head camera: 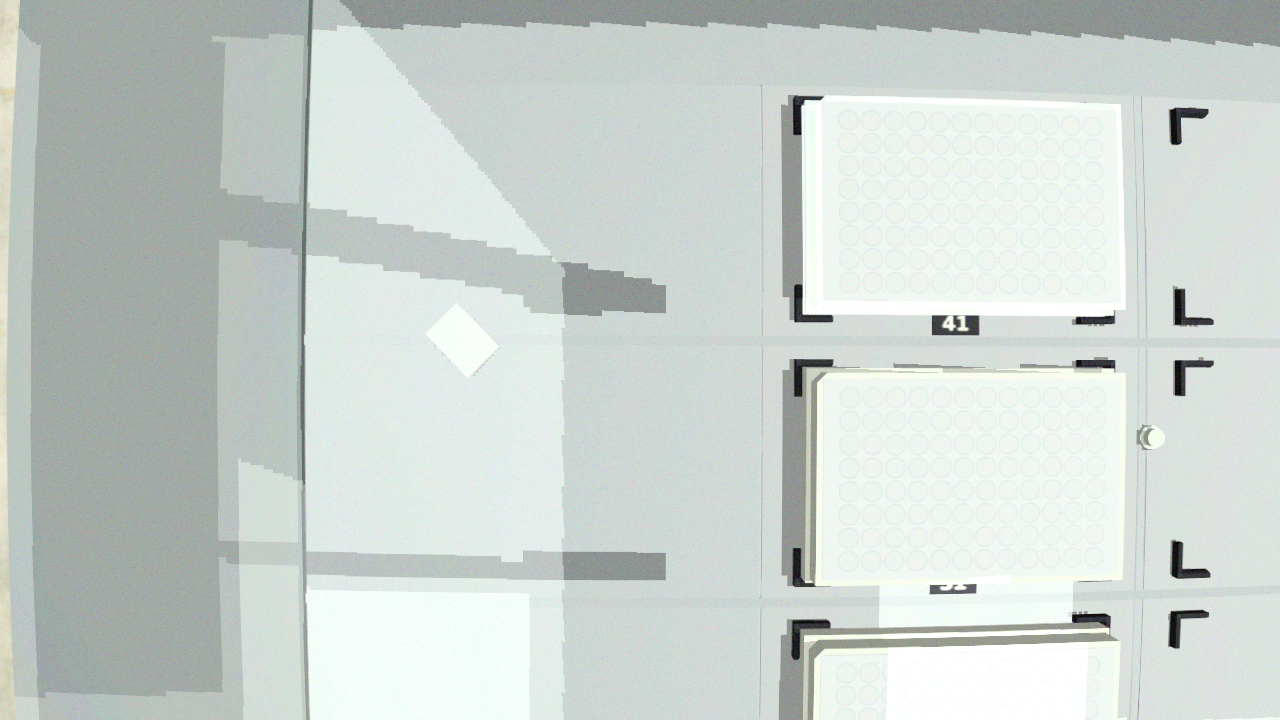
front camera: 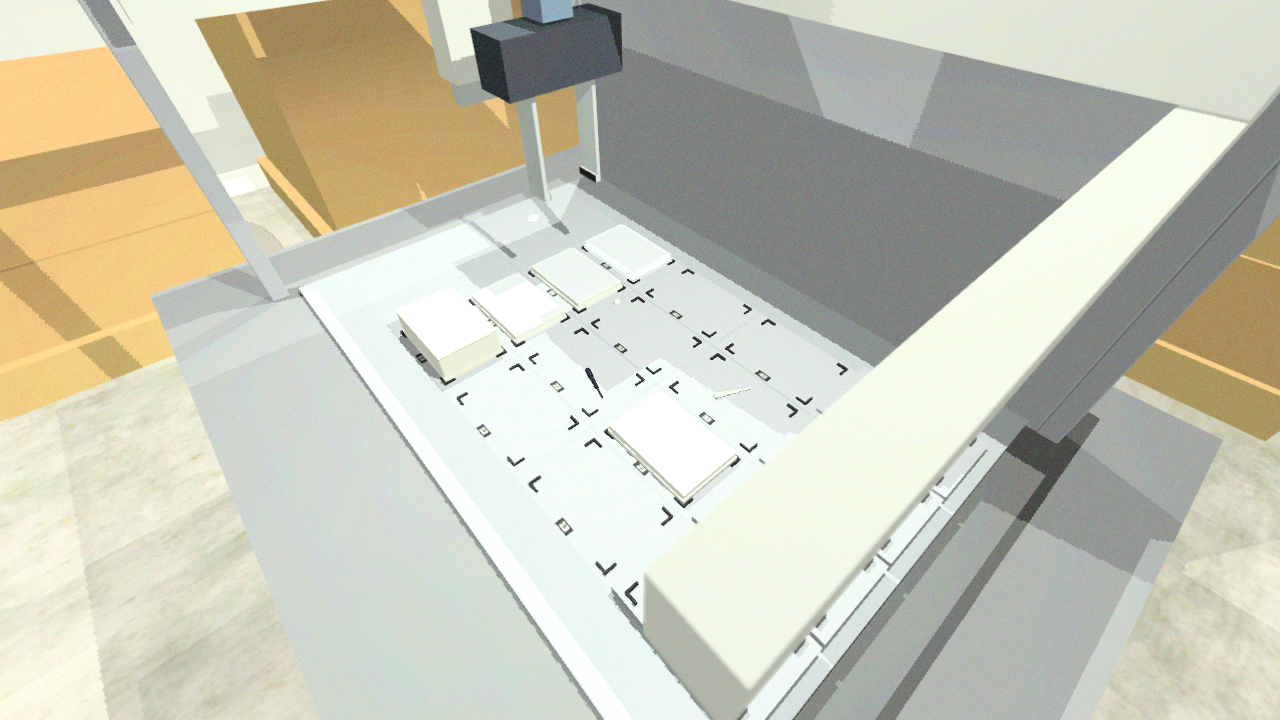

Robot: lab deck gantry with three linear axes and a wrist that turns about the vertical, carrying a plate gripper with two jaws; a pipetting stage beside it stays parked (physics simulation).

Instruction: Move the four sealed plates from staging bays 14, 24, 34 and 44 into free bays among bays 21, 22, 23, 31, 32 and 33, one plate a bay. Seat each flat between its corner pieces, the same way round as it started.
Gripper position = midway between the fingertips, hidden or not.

gripper: front camera 566, 186; not seen in the head camera view (out of frame)
tall pale box: front camera 452, 335; not seen in the head camera view (out of frame)
